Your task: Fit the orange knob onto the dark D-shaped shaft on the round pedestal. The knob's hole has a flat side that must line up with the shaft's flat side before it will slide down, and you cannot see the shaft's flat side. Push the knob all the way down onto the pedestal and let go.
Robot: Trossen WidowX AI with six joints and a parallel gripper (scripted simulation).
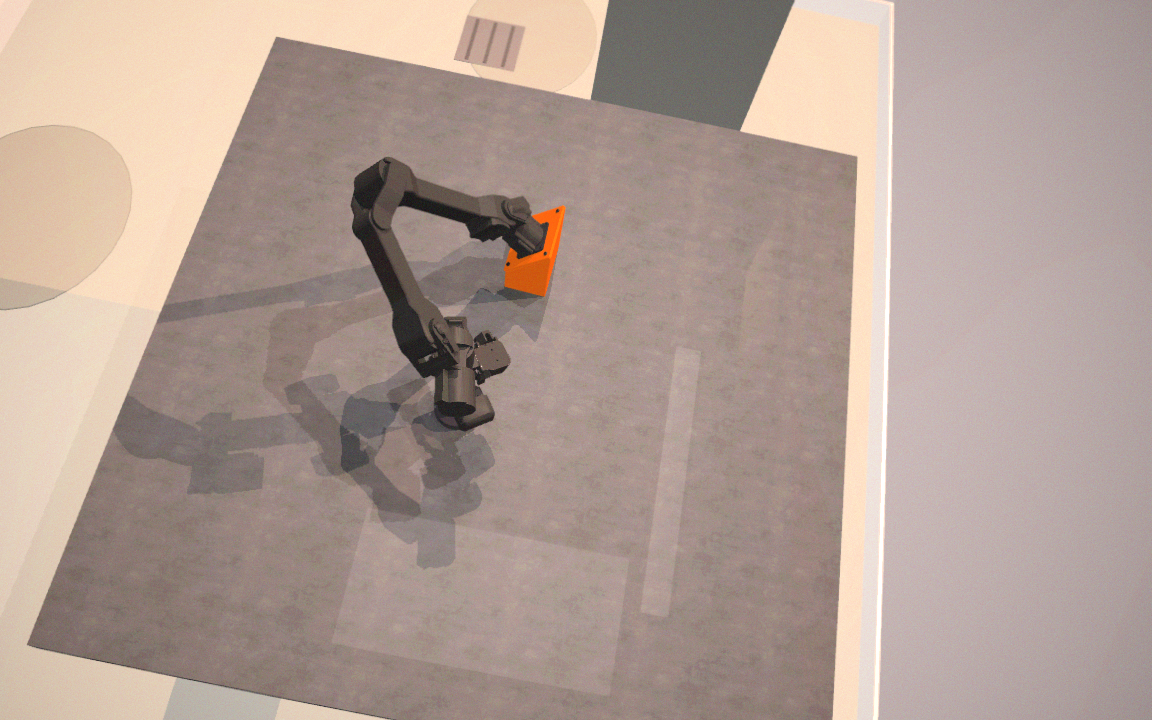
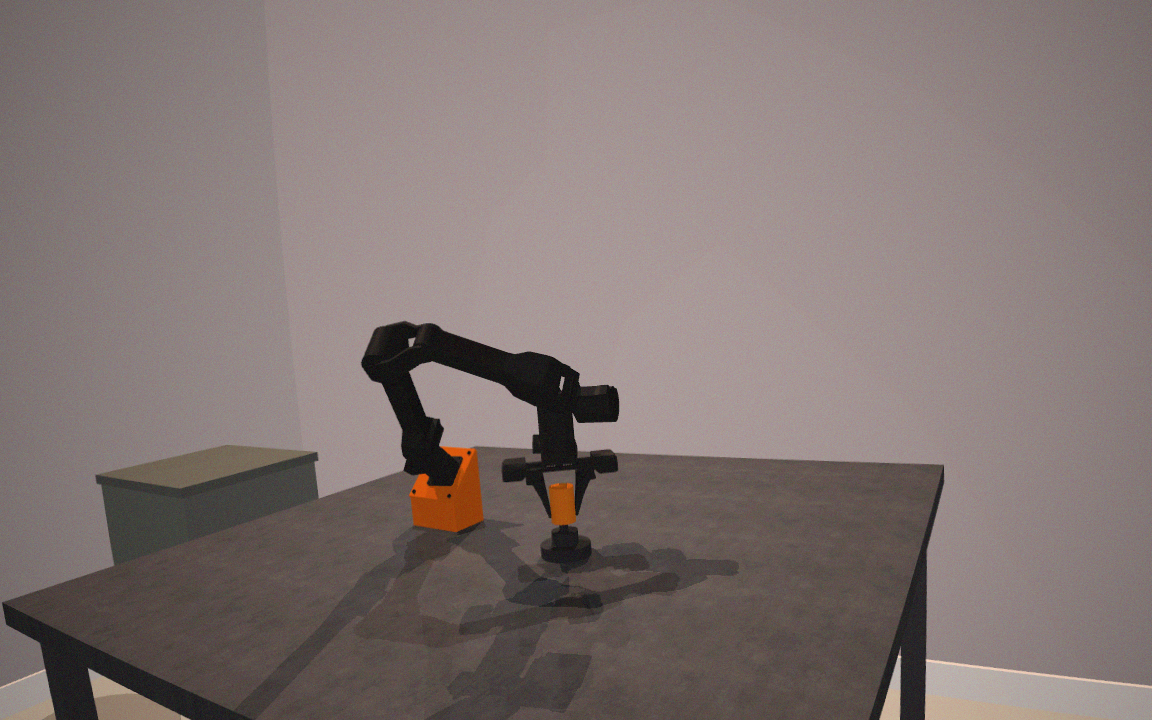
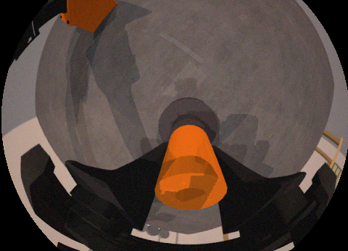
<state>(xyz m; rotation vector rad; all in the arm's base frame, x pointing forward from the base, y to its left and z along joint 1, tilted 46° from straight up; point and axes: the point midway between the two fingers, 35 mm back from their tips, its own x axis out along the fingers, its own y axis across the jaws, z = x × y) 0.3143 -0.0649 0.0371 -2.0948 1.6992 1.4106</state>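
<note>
Right now my gripper tip is 20 mm below the orange knob. From my gripper tip the other things lie so: dark round pedestal 40 mm below.
</note>
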